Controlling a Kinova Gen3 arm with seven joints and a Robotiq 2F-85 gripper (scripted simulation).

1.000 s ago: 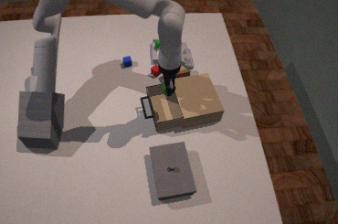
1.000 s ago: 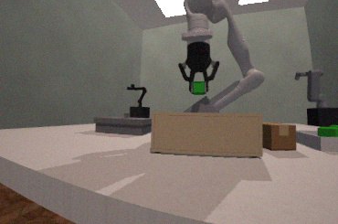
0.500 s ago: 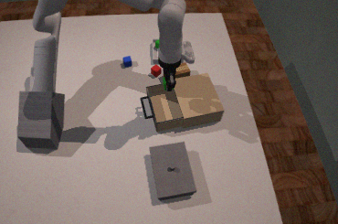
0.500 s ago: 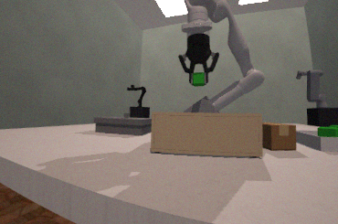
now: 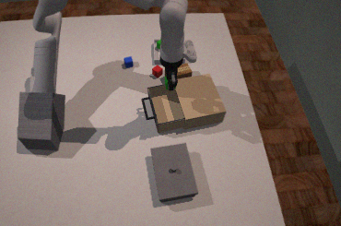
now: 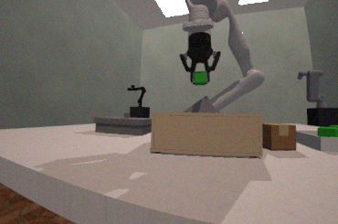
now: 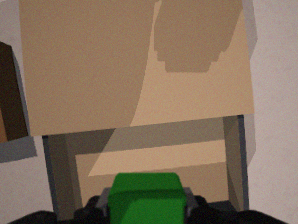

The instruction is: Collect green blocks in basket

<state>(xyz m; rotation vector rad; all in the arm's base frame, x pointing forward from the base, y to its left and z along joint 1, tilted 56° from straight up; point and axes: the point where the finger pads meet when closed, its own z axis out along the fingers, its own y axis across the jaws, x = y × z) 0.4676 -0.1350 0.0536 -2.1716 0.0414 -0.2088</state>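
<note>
Now: hand 34 cm to the right of the basket, 18 cm above it and 3 cm short of it. The rest, counted from my hand: cardboard box: 18 cm to the left, 15 cm below, 6 cm ahead; light wooden cabinet: 15 cm below, 6 cm ahead, 1 cm to the left; red block: 21 cm to the left, 17 cm below, 3 cm behind.
</note>
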